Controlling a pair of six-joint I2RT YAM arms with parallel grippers.
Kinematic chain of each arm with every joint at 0, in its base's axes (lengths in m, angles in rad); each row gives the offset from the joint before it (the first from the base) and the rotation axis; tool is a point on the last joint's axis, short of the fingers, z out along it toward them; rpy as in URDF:
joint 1: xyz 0 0 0.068 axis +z
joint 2: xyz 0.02 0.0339 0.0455 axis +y
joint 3: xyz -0.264 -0.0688 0 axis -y
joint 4: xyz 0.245 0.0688 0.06 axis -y
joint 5: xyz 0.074 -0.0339 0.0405 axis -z
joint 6: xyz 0.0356 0 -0.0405 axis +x
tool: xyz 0 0 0 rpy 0 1.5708 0
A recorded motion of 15 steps. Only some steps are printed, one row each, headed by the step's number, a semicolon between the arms.
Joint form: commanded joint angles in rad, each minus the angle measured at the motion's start. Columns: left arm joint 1, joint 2, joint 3, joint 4, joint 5, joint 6; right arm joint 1, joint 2, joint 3, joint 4, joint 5, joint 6.
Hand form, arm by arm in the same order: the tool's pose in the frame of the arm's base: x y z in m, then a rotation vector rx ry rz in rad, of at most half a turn. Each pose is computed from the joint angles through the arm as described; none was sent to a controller.
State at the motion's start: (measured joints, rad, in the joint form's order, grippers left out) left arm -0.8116 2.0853 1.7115 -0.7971 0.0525 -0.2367; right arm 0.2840 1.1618 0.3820 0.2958 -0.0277 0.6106
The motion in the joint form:
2: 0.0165 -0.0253 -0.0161 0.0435 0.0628 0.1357; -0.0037 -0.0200 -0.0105 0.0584 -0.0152 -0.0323
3: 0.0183 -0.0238 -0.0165 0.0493 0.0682 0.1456; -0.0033 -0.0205 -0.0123 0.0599 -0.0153 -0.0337
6: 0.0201 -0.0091 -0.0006 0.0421 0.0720 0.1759; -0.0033 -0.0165 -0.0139 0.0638 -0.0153 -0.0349
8: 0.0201 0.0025 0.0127 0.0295 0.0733 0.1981; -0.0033 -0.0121 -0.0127 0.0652 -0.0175 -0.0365
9: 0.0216 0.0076 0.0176 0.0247 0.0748 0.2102; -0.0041 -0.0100 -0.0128 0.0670 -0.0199 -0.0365
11: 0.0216 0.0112 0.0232 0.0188 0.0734 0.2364; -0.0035 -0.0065 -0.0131 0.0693 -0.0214 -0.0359
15: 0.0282 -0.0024 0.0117 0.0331 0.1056 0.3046; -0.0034 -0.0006 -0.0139 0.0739 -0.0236 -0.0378
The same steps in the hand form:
2: 0.3067 -0.3186 0.2169 0.9707 2.5763 -0.4178; 0.2187 0.0645 0.1817 0.2741 2.0177 0.5917
3: 0.3076 -0.3186 0.2164 0.9817 2.5680 -0.4234; 0.2184 0.0646 0.1814 0.2722 2.0176 0.5913
6: 0.3101 -0.3202 0.2146 1.0200 2.5565 -0.4169; 0.2186 0.0646 0.1805 0.2712 2.0194 0.5900
8: 0.3112 -0.3214 0.2130 1.0511 2.5532 -0.4078; 0.2191 0.0648 0.1801 0.2685 2.0217 0.5906
9: 0.3121 -0.3214 0.2121 1.0660 2.5511 -0.4040; 0.2193 0.0648 0.1798 0.2678 2.0225 0.5923
11: 0.3125 -0.3217 0.2119 1.0989 2.5379 -0.3937; 0.2195 0.0651 0.1792 0.2671 2.0244 0.5940
15: 0.3128 -0.3194 0.2151 1.1792 2.4813 -0.4225; 0.2199 0.0653 0.1782 0.2640 2.0271 0.5944

